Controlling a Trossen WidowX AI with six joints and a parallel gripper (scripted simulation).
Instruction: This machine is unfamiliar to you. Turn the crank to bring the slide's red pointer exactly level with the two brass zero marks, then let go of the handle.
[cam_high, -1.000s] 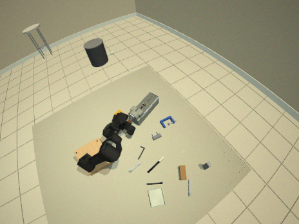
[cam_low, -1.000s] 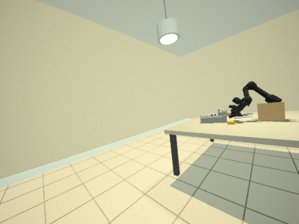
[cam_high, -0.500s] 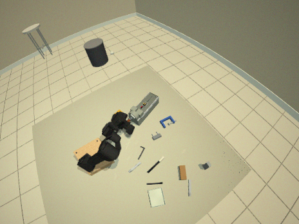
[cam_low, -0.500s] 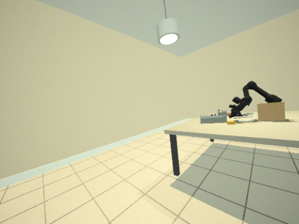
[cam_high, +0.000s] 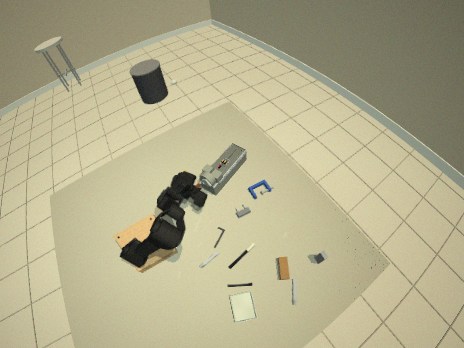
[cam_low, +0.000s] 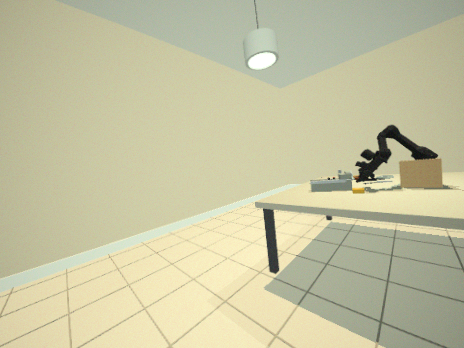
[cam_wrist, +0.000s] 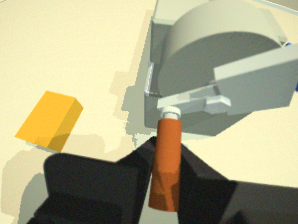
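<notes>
The orange block lies 130 mm to the left of my gripper tip, 30 mm below it and 20 mm behind it. Round my gripper tip: red pointer: 130 mm ahead, 40 mm above, 10 mm to the left; grey clamp: 210 mm to the right, 80 mm ahead, 40 mm below; brown crank handle: 30 mm above, 20 mm behind.
</notes>
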